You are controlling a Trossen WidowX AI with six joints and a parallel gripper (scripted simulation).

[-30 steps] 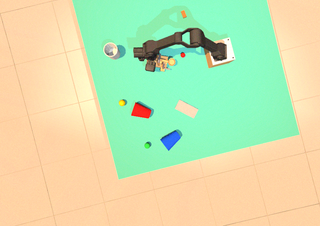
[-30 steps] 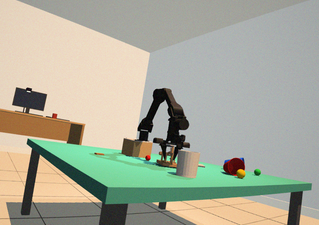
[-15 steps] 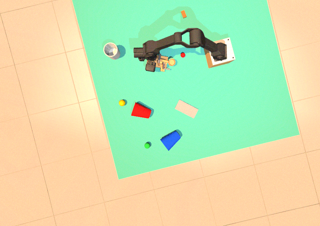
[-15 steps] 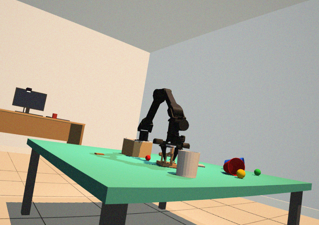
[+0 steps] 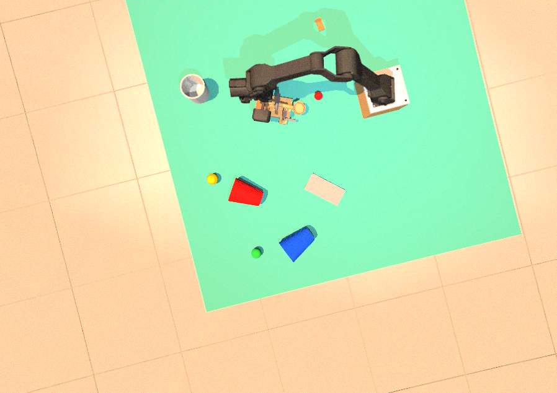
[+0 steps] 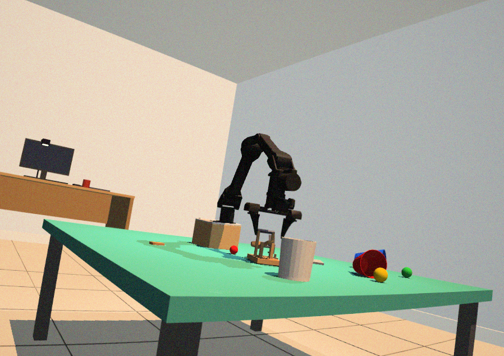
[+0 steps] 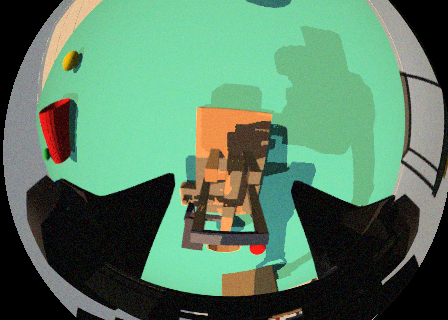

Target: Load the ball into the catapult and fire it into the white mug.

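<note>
Now: gripper tip 200 mm past the red ball, 70 mm above it and 10 mm to the right of it. The rest, counted from my gripper tip: wooden catapult: 60 mm behind, 40 mm to the left, 40 mm below; then white mug: 260 mm ahead, 110 mm to the right, 60 mm below; then yellow ball: 280 mm ahead, 240 mm to the left, 70 mm below.
</note>
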